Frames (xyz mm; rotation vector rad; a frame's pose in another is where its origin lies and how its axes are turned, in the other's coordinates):
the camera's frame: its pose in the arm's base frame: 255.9 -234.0 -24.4 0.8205 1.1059 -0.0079
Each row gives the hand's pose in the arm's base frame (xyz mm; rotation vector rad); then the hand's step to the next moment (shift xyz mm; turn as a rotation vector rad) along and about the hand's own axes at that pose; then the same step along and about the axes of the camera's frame.
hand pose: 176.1 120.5 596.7 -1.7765 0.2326 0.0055
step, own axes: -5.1 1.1 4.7 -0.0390 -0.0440 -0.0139
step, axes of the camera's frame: 0.9 1.0 -6.9 -0.0553 0.0175 -0.0168
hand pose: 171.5 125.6 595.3 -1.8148 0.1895 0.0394
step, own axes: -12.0 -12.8 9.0 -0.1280 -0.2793 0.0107
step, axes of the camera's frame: -8.6 12.4 -12.7 -0.2282 0.1956 -0.0647
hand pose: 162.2 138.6 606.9 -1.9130 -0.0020 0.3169
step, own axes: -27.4 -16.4 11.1 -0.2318 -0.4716 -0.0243
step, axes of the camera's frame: -21.9 8.3 -24.3 -0.4174 0.3084 -0.0862
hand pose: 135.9 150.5 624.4 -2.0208 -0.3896 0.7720
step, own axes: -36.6 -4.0 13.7 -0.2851 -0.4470 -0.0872
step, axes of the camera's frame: -30.0 -13.9 -21.2 -0.4673 0.2632 -0.0326
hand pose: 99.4 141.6 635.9 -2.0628 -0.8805 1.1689
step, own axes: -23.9 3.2 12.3 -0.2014 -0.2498 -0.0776
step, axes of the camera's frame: -19.4 -18.5 -3.7 -0.2972 0.1426 0.0176
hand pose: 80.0 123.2 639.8 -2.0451 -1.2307 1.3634
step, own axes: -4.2 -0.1 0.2 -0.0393 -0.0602 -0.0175
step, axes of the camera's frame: -3.5 -1.5 1.8 -0.0643 0.0366 -0.0010
